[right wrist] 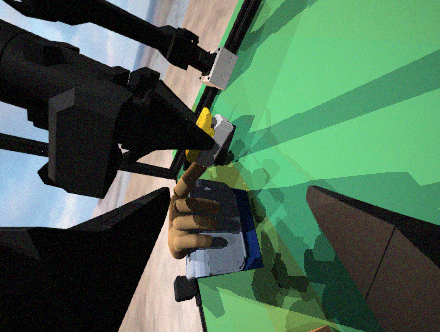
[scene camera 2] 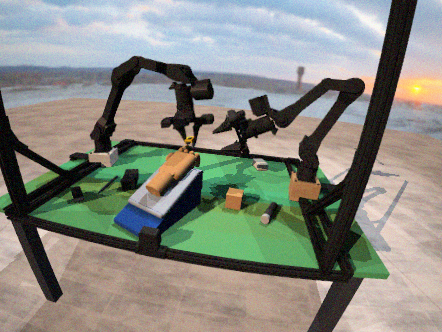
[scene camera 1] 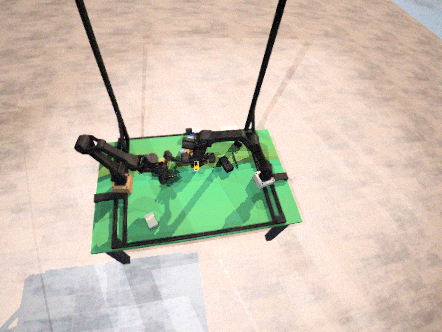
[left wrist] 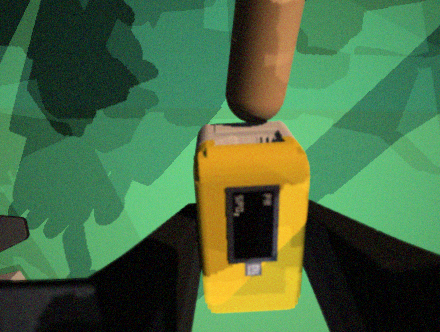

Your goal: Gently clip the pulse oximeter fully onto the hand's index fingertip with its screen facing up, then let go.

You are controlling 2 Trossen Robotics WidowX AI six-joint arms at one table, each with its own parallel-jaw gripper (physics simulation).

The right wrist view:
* my left gripper
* my right gripper
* pulse oximeter
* blue and grey block
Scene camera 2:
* my left gripper
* my right gripper
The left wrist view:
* my left gripper
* pulse oximeter
